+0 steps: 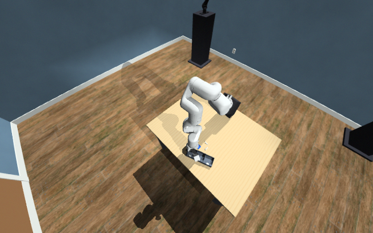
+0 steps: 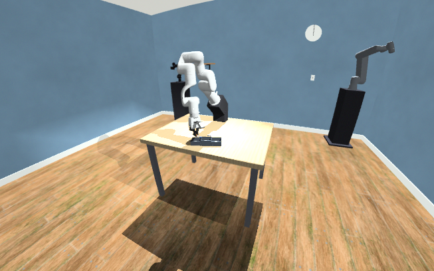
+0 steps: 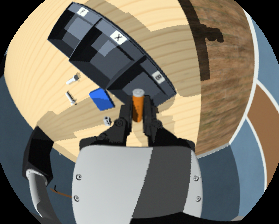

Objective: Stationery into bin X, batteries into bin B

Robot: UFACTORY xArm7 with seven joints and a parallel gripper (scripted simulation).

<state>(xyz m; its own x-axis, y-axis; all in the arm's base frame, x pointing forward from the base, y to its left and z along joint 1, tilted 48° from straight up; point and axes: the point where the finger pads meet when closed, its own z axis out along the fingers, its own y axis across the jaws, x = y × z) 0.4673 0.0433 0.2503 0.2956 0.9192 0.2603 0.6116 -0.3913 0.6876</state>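
The orange battery is 2 cm below my hand. The rest, counted from my hand: dark double bin (8 cm to the left, 7 cm below, 2 cm behind); then pencil sharpener (12 cm behind, 8 cm below, 6 cm to the right); then blue block (9 cm behind, 8 cm below).
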